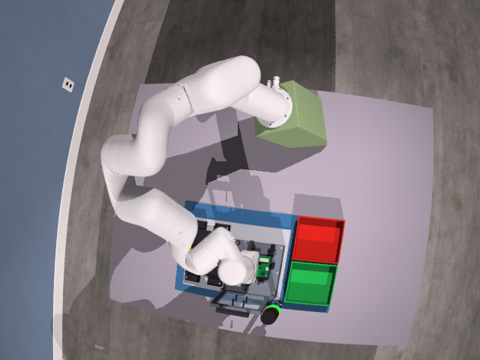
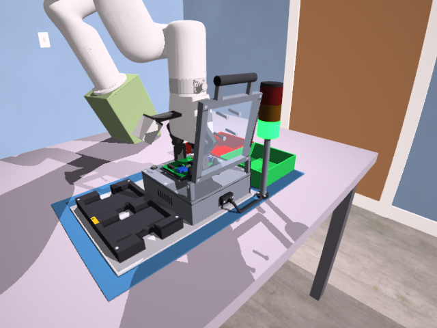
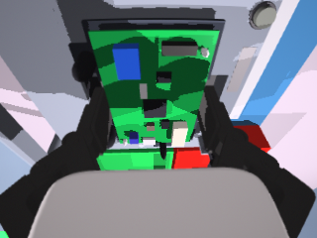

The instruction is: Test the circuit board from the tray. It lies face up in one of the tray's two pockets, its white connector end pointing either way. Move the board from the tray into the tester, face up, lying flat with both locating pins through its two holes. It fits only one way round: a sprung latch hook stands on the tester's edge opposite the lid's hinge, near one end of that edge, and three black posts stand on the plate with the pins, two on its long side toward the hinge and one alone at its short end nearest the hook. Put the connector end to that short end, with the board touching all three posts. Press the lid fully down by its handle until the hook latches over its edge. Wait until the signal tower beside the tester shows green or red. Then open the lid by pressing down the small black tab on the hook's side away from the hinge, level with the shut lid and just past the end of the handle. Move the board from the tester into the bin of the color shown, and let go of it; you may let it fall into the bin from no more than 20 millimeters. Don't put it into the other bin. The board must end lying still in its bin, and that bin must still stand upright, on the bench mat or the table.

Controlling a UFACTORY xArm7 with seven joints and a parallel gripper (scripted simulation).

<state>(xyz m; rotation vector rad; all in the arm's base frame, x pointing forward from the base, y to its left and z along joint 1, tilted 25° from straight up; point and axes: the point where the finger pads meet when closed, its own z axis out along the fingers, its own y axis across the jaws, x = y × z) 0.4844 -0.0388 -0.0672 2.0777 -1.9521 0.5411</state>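
Right now my hand is 1 cm to the right of the plate, 1 cm short of it and 1 cm above it. From my hand the other things lie so: clear lid 12 cm ahead, 10 cm above; then green bin 20 cm to the left, 7 cm below, 4 cm ahead; then green circuit board 1 cm below.
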